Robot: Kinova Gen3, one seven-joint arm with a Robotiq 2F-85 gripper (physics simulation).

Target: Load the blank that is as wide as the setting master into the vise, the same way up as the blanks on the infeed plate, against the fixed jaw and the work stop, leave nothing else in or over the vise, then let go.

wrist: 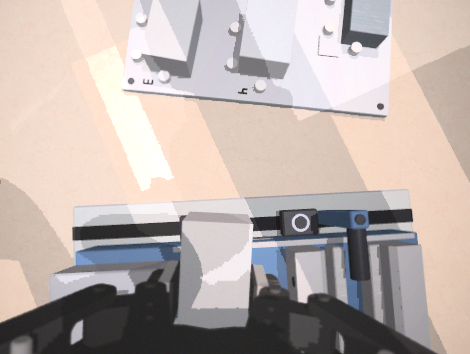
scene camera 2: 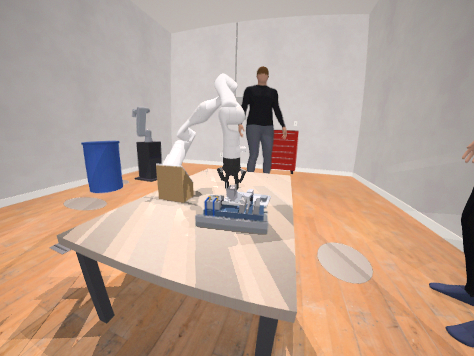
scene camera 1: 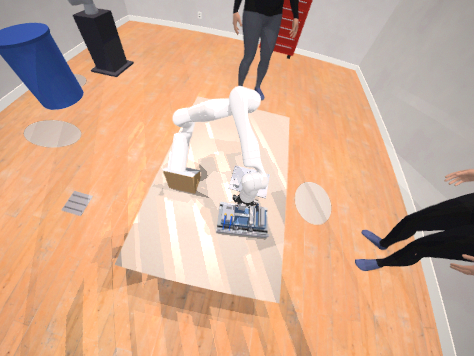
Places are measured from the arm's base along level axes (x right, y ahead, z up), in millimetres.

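Where they show: gripper, fingertip midpoint: (wrist: 215,280) (scene camera 2: 231,190) (scene camera 1: 242,204); arm's base, link origin: (scene camera 2: 170,170) (scene camera 1: 177,169).
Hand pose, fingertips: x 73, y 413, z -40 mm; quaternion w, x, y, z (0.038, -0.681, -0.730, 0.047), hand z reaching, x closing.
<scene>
Each offset is from my fingertips to the centre of the thing. "spot": to the spot under its first point.
My gripper (scene camera 1: 244,201) (scene camera 2: 231,185) (wrist: 215,280) is shut on a light grey rectangular blank {dx -4, dy +0, dz -6 mm} (scene camera 2: 231,192) (wrist: 216,265), which is held upright over the vise area. The blue and grey vise unit {dx +43, dy +32, dz -77 mm} (scene camera 2: 242,217) (wrist: 271,256) lies below; the fingers and blank hide part of it, so contact cannot be told. Grey upright plates {spot: dx -8, dy +114, dz -37 mm} (wrist: 389,275) stand right of the blank in the wrist view, and a wide grey block {dx +54, dy -63, dz -49 mm} (wrist: 110,277) is at its left. The white infeed plate {dx -189, dy -65, dz -101 mm} (scene camera 1: 234,183) (wrist: 335,95) carries blanks {spot: dx -179, dy -62, dz -83 mm} (wrist: 172,35) {dx -198, dy +19, dz -101 mm} (wrist: 267,37) {dx -239, dy +110, dz -106 mm} (wrist: 367,22) between pins. I cannot tell which part is the setting master.
In the wrist view, a black block with a white ring {spot: dx -35, dy +63, dz -89 mm} (wrist: 300,222) and a blue arm with a black handle {spot: dx -19, dy +90, dz -31 mm} (wrist: 358,255) are on the vise unit's plate-side edge. A brown wedge-shaped block (scene camera 1: 182,181) (scene camera 2: 171,184) stands at the arm's base. Two people stand beyond the table.
</scene>
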